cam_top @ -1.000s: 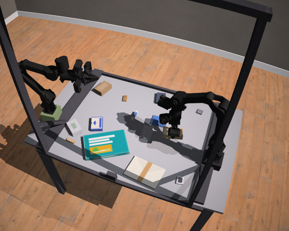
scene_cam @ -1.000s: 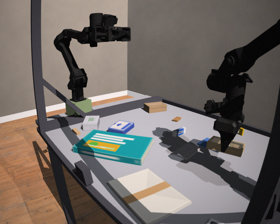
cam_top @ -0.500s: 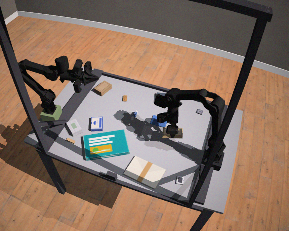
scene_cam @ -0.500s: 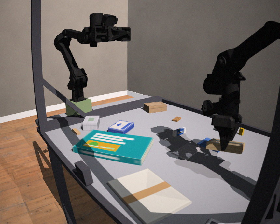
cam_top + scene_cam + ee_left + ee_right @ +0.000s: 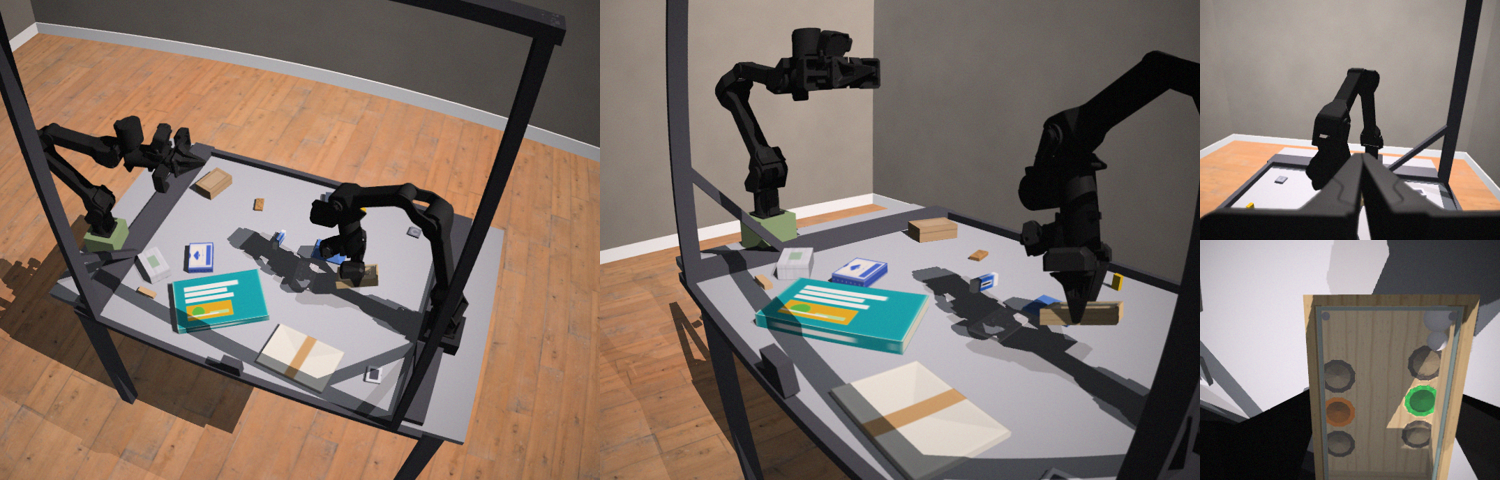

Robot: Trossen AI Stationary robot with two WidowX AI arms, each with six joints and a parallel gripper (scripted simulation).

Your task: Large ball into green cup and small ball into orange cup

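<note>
The covered wooden puzzle is 10 mm to the right of my right hand and 30 mm below it.
</note>
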